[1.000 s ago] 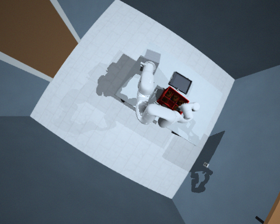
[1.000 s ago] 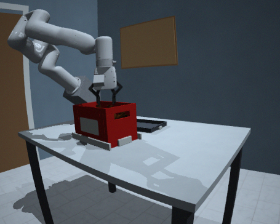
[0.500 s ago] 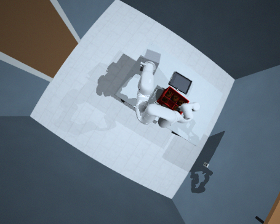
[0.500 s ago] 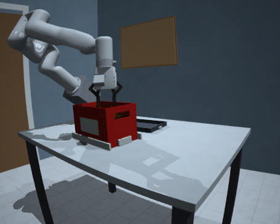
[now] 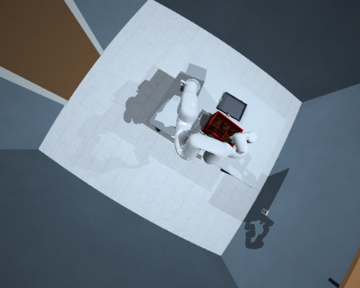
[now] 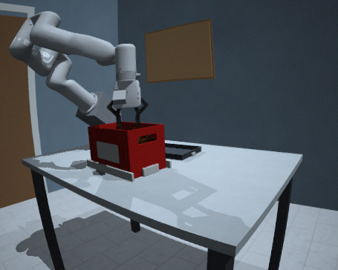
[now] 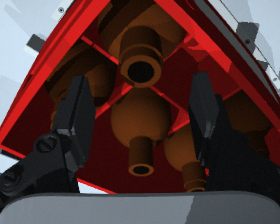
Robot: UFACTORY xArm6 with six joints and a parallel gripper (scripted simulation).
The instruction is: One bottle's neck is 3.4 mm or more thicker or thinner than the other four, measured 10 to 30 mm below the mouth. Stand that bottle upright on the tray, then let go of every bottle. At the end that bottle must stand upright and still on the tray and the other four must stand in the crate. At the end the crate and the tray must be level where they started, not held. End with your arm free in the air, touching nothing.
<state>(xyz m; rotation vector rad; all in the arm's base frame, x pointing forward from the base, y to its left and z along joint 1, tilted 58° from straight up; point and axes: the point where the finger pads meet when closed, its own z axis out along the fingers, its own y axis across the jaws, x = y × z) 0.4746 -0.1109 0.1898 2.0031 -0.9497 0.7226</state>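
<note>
Now: hand 80 mm past the red crate, 60 mm to the right of it and 110 mm above it. Round my hand: glass bottle 150 mm behind, 120 mm to the left, 110 mm below; dark tray 30 mm behind, 350 mm to the left, 190 mm below.
</note>
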